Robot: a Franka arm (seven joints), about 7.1 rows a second.
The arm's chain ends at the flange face. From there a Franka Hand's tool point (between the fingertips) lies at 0.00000 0.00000 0.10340 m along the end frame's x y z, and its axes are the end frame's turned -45 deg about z.
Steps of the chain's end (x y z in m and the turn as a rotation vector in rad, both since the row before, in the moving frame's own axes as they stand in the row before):
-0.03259 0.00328 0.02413 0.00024 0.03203 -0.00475
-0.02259 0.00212 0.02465 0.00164 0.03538 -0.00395
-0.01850 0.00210 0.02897 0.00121 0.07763 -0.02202
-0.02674 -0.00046 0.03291 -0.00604 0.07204 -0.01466
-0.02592 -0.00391 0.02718 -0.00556 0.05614 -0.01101
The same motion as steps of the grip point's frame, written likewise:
-0.02300 -0.01841 0.02408 -0.02248 0.02282 -0.00475
-0.01476 -0.01201 0.02459 -0.02386 0.02618 -0.00395
-0.00875 -0.00608 0.02866 -0.05404 0.05575 -0.02202
-0.01372 -0.01357 0.03264 -0.05521 0.04667 -0.01466
-0.01184 -0.01660 0.02702 -0.04363 0.03577 -0.01101

